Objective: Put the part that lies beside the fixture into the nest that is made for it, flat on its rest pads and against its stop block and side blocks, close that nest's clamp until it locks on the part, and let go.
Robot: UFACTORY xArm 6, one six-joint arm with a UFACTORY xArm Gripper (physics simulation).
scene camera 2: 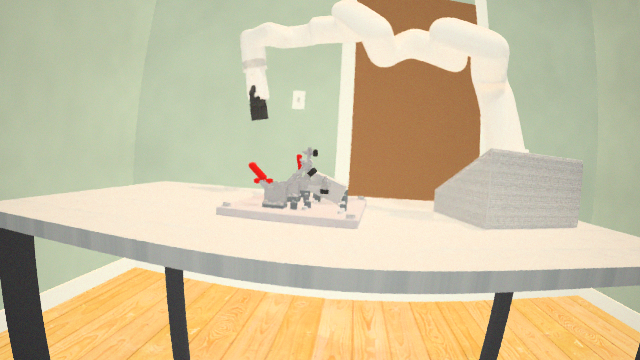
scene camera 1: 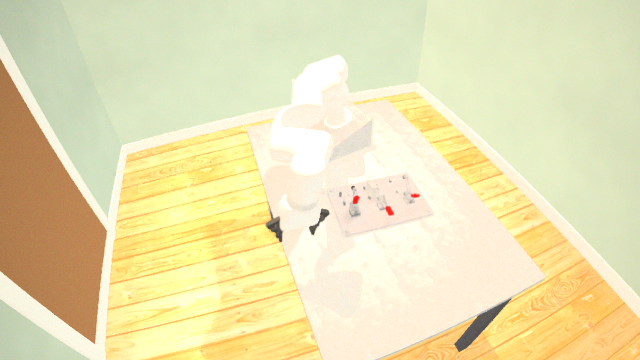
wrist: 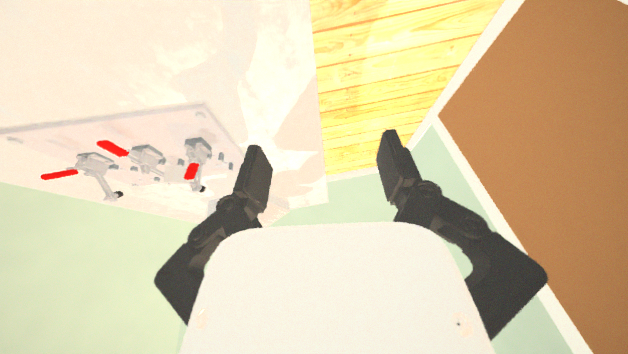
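Pixels of known places: gripper, fingertip midpoint: (scene camera 2: 260,119) (scene camera 1: 295,234) (wrist: 320,151); arm's base, link origin: (scene camera 2: 508,171) (scene camera 1: 338,119).
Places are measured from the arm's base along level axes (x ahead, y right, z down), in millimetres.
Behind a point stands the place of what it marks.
Observation:
The fixture plate (scene camera 1: 350,226) @(z 94, x 496, y 207 mm) (scene camera 2: 285,217) @(z 100, x 463, y -123 mm) (wrist: 165,111) @(z 99, x 532, y 177 mm) carries three toggle clamps with red handles. A pale grey part (scene camera 1: 371,189) @(z 45, x 412, y 75 mm) (scene camera 2: 335,189) @(z 64, x 377, y 47 mm) (wrist: 175,173) @(z 53, x 415, y 77 mm) stands in the middle nest; its seating on pads and blocks is too small to judge. The middle clamp (scene camera 1: 381,202) @(z 58, x 472, y 64 mm) (wrist: 146,156) @(z 70, x 474, y 67 mm) has its red handle laid out and down, and its arm reaches to the part. The left clamp (scene camera 1: 354,209) @(z 57, x 460, y 174 mm) (wrist: 198,146) @(z 71, x 459, y 178 mm) and right clamp (scene camera 1: 409,198) @(z 56, x 505, y -40 mm) (wrist: 92,162) @(z 74, x 494, y -41 mm) have raised arms. My gripper (scene camera 1: 296,236) @(z -103, x 590, y 438 mm) (scene camera 2: 259,119) @(z -103, x 590, y 438 mm) (wrist: 320,151) @(z -103, x 590, y 438 mm) is open and empty, high above the table's edge, apart from the fixture.
The table (scene camera 1: 425,280) @(z 109, x 795, y 94 mm) (scene camera 2: 150,220) @(z 109, x 661, y -214 mm) (wrist: 125,60) @(z 109, x 608, y 200 mm) bears the fixture. A grey wedge-sided block (scene camera 1: 354,141) @(z 50, x 120, y -18 mm) (scene camera 2: 532,192) @(z 37, x -1, y -105 mm) stands near the arm's base, behind the fixture. Small dark blocks and pins of the outer nests stand on the plate beside the clamps.

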